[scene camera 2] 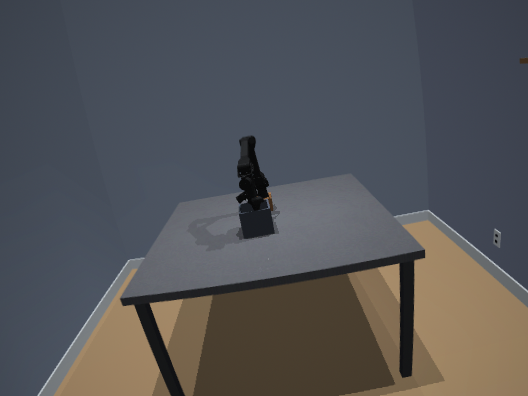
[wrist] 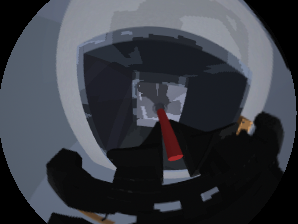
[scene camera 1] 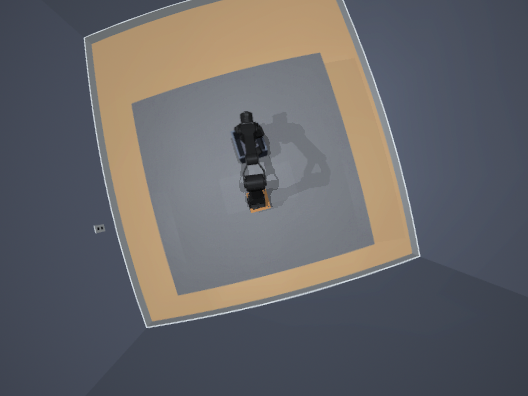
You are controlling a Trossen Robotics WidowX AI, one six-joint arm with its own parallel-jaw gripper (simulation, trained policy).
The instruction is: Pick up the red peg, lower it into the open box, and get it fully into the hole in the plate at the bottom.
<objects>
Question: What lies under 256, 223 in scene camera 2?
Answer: A dark box.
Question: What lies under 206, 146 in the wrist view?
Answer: My gripper.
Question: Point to a dark box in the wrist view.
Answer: At 109, 66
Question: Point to a plate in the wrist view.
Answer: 171, 98
</objects>
